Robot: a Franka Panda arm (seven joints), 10 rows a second.
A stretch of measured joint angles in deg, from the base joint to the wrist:
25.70 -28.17 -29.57 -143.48 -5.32 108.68 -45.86
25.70 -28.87 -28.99 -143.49 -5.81 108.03 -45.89
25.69 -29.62 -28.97 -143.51 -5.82 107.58 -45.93
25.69 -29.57 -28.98 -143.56 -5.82 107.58 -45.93
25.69 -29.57 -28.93 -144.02 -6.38 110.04 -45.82
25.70 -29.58 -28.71 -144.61 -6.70 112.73 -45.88
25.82 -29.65 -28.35 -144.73 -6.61 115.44 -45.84
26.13 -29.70 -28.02 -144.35 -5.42 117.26 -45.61
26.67 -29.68 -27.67 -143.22 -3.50 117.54 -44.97
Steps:
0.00 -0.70 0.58 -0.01 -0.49 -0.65 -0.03
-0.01 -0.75 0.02 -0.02 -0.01 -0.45 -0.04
0.00 0.05 -0.01 -0.05 0.00 0.00 0.00
0.00 0.00 0.05 -0.46 -0.56 2.46 0.11
0.01 -0.01 0.22 -0.59 -0.32 2.69 -0.06
0.12 -0.07 0.36 -0.12 0.09 2.71 0.04
0.31 -0.05 0.33 0.38 1.19 1.82 0.23
0.54 0.02 0.35 1.13 1.92 0.28 0.64

